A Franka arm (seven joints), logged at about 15 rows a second.
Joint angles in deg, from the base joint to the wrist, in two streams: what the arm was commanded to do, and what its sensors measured. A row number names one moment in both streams.
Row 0, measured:
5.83 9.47 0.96 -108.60 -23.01 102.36 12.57
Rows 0 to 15, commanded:
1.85 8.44 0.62 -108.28 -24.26 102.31 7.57
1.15 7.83 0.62 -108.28 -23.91 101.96 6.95
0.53 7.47 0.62 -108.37 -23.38 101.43 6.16
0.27 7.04 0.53 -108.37 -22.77 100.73 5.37
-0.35 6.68 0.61 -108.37 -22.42 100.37 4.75
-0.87 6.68 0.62 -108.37 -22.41 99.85 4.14
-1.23 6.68 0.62 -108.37 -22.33 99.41 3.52
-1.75 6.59 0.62 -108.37 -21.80 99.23 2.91
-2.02 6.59 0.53 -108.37 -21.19 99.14 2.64
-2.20 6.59 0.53 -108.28 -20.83 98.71 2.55
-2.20 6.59 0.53 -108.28 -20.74 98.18 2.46
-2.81 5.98 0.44 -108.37 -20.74 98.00 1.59
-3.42 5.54 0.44 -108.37 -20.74 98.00 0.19
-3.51 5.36 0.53 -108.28 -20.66 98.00 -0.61
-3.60 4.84 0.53 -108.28 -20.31 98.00 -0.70
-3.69 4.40 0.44 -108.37 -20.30 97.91 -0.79
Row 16, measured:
-2.44 5.52 0.48 -106.31 -21.92 99.68 1.25
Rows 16 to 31, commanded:
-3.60 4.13 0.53 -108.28 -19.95 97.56 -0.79
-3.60 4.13 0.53 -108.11 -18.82 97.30 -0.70
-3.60 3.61 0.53 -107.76 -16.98 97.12 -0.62
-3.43 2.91 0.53 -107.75 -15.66 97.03 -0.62
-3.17 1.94 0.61 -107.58 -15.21 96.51 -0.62
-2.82 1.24 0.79 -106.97 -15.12 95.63 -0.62
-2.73 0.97 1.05 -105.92 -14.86 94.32 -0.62
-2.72 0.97 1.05 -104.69 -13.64 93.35 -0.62
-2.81 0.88 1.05 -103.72 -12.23 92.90 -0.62
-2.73 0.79 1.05 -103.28 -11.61 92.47 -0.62
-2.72 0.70 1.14 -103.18 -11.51 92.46 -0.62
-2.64 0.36 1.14 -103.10 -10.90 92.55 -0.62
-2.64 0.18 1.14 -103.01 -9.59 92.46 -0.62
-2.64 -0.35 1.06 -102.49 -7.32 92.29 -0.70
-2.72 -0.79 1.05 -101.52 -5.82 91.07 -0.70
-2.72 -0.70 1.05 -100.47 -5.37 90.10 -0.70
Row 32, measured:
-2.44 0.17 1.02 -102.47 -7.90 92.68 0.74
